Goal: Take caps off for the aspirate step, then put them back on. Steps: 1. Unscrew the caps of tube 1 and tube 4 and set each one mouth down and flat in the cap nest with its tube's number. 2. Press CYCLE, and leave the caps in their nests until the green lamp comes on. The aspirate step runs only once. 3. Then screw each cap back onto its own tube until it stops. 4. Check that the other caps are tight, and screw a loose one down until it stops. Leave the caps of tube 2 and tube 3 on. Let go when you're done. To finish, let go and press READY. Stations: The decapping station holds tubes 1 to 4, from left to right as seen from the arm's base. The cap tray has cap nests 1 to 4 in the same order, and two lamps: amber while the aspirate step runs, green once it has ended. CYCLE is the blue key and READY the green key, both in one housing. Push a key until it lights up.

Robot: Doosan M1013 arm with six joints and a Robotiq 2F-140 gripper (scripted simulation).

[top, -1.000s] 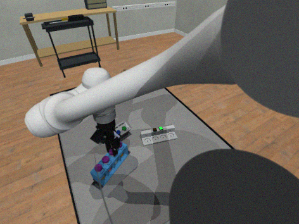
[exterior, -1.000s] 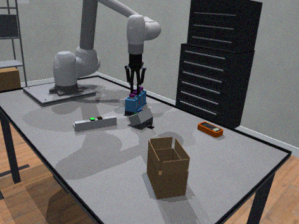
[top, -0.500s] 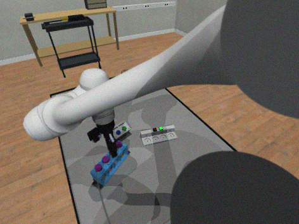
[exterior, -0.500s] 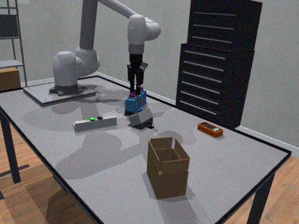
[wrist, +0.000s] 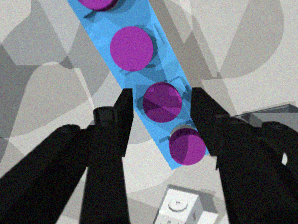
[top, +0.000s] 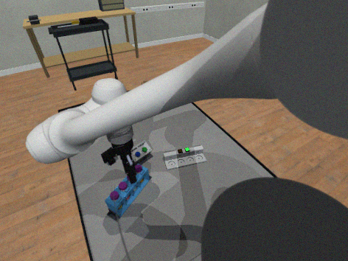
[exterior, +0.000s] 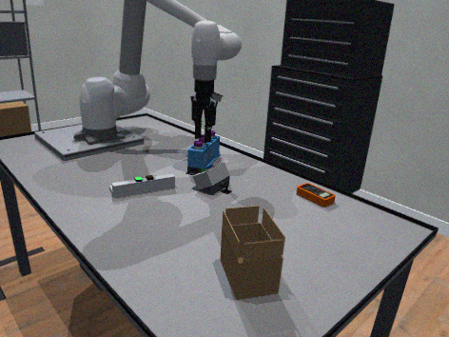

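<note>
Right now my hand is 16 cm short of the green ready key, 12 cm to the left of it and 8 cm above it. The rest, counted from my hand: grey key housing: 17 cm ahead, 10 cm to the right, 9 cm below; blue cycle key: 15 cm ahead, 8 cm to the right, 8 cm below; purple cap: 6 cm behind, 9 cm to the left, 3 cm below.
</note>
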